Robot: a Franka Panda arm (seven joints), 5 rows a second.
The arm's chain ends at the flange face. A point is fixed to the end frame.
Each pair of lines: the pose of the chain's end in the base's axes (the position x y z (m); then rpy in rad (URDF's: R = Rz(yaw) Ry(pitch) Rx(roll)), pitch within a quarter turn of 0, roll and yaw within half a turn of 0), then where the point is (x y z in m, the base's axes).
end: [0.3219, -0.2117, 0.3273, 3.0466, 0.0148, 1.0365]
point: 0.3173 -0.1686 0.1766
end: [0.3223, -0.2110, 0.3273, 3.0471, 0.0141, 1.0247]
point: 0.3182 -0.1677 0.1767
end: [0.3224, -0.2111, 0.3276, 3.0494, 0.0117, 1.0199]
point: 0.3184 -0.1673 0.1771
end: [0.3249, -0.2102, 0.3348, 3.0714, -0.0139, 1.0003]
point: 0.3211 -0.1613 0.1859
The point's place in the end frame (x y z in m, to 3 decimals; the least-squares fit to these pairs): 0.037 -0.040 0.147
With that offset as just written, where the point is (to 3 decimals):
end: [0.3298, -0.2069, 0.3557, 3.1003, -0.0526, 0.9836]
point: 0.326 -0.151 0.209
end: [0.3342, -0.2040, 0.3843, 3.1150, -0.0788, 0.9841]
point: 0.331 -0.144 0.240
